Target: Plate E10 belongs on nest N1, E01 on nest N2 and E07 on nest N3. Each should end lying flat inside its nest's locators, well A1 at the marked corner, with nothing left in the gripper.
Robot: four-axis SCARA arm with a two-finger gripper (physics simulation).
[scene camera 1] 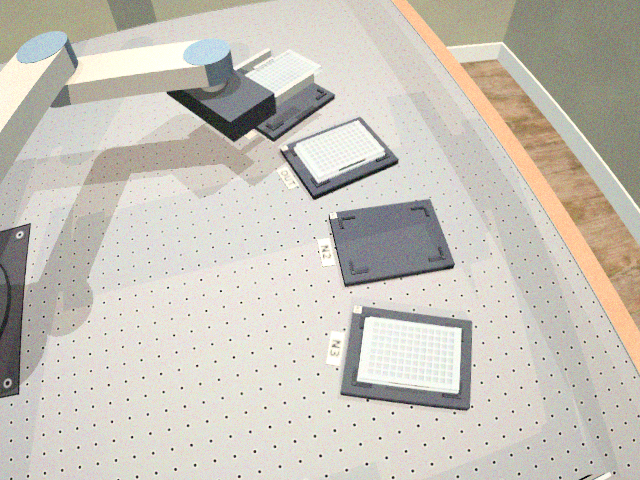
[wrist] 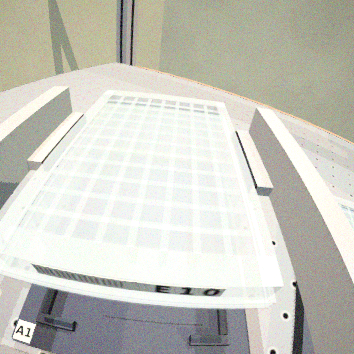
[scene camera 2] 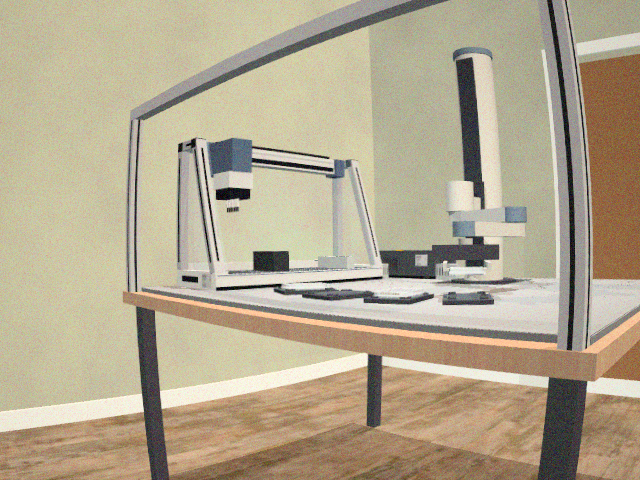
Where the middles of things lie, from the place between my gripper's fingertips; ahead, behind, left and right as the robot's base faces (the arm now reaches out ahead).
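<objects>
The dark nest N1 (scene camera 1: 293, 111) is 2 cm behind my hand, 1 cm to the right of it and 8 cm below it. You'd find the dark nest labelled out (scene camera 1: 347, 178) 4 cm ahead of my hand, 17 cm to the right and 8 cm below. Nest N2 (scene camera 1: 392, 241) is 6 cm ahead of my hand, 35 cm to the right of it and 8 cm below it, and nest N3 (scene camera 1: 378, 392) is 3 cm ahead of my hand, 53 cm to the right and 8 cm below.
</objects>
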